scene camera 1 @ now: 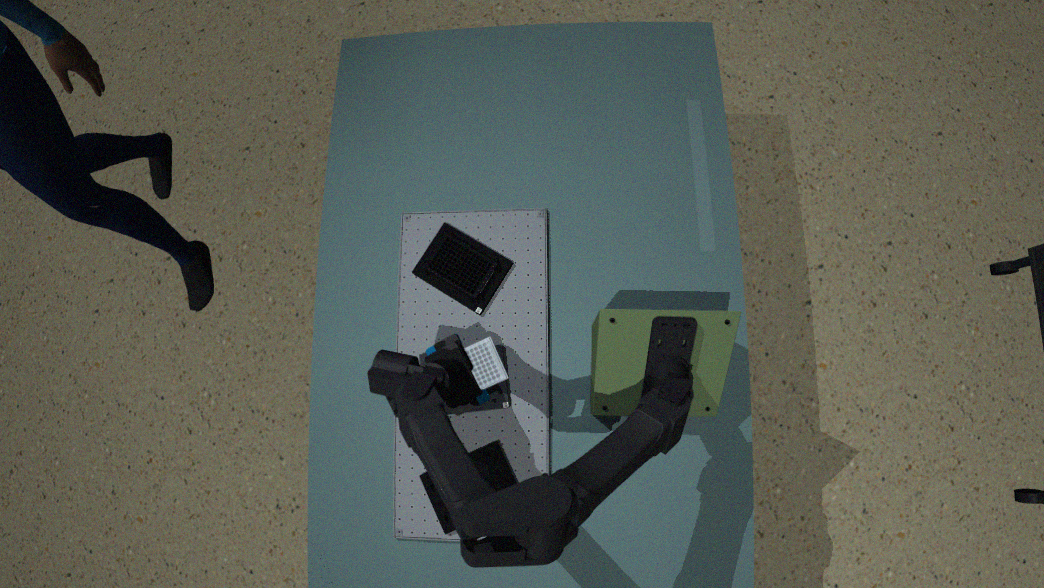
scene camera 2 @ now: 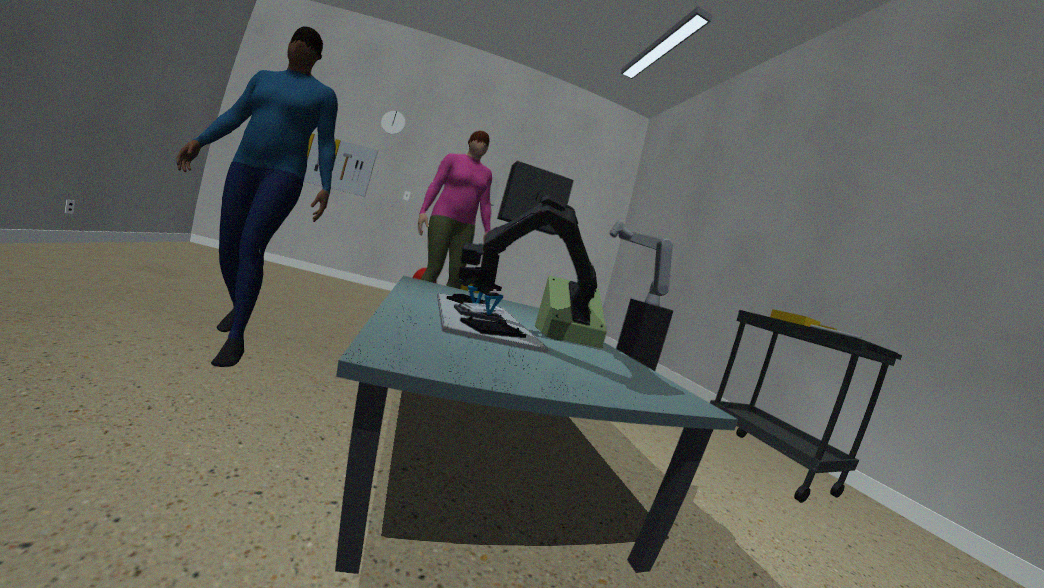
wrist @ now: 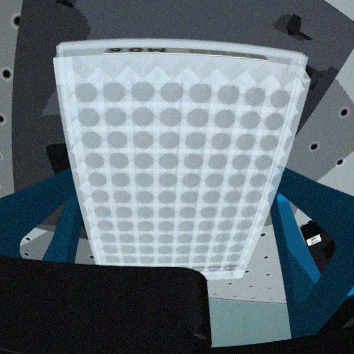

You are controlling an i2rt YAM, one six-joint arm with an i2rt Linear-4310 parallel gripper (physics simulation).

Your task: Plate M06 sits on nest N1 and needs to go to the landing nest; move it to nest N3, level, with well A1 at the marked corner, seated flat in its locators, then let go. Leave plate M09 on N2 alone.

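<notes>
My gripper (scene camera 1: 457,373) (scene camera 2: 484,299) (wrist: 176,175) is shut on the clear-white well plate M06 (scene camera 1: 487,362) (wrist: 180,150), with a blue finger on each long side. The M06 label is on its edge at the top of the wrist view. The plate is over the middle dark nest (scene camera 1: 498,398) (wrist: 40,125), whose white-marked corner shows at its lower right in scene camera 1; the gap beneath is hard to judge. A black plate (scene camera 1: 461,264) lies on the upper nest (scene camera 1: 473,300). The arm partly hides the lower nest (scene camera 1: 494,463). Nest numbers are not readable.
The nests stand on a perforated light board (scene camera 1: 529,292) (scene camera 2: 449,321) on the teal table (scene camera 1: 599,146) (scene camera 2: 409,357). The arm's green base block (scene camera 1: 617,365) (scene camera 2: 556,310) stands to the board's right in scene camera 1. Two people and a cart (scene camera 2: 876,350) are beyond the table.
</notes>
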